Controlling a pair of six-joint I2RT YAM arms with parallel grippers.
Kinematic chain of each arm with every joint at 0, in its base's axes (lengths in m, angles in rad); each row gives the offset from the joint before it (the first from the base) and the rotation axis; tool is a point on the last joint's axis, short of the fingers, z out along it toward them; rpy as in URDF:
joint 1: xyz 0 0 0.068 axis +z
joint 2: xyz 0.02 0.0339 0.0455 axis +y
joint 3: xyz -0.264 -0.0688 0 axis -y
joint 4: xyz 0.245 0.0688 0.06 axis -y
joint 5: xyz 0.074 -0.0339 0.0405 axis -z
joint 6: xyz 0.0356 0 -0.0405 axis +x
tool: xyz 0 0 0 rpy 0 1.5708 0
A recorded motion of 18 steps. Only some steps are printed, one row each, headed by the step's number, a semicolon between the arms.
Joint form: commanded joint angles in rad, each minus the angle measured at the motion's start. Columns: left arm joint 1, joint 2, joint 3, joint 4, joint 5, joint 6; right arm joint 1, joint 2, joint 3, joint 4, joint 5, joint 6.
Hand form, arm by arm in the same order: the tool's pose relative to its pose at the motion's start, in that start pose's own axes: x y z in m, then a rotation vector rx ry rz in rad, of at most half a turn. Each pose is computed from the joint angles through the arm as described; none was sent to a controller.
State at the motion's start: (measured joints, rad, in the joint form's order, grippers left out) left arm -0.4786 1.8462 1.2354 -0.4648 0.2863 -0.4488; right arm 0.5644 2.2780 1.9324 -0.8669 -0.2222 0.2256
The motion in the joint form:
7: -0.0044 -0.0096 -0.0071 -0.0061 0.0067 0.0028; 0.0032 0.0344 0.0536 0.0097 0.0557 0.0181
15: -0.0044 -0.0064 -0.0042 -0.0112 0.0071 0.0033; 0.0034 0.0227 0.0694 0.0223 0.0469 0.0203
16: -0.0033 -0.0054 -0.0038 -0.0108 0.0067 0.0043; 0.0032 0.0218 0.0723 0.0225 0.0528 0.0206
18: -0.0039 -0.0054 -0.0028 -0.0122 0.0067 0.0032; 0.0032 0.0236 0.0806 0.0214 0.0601 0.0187
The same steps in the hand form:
7: 0.0027 -0.0014 -0.0016 0.0059 0.0079 0.0055; -0.0096 0.0009 0.0038 0.0466 -0.0397 0.0096
15: 0.0026 -0.0013 -0.0010 0.0041 0.0127 0.0044; -0.0147 0.0046 -0.0052 0.0287 -0.0758 0.0036
16: 0.0023 -0.0009 -0.0009 0.0033 0.0123 0.0045; -0.0154 0.0047 -0.0063 0.0335 -0.0811 0.0035
18: 0.0023 -0.0012 -0.0010 0.0033 0.0129 0.0038; -0.0168 0.0050 -0.0074 0.0394 -0.0880 0.0008

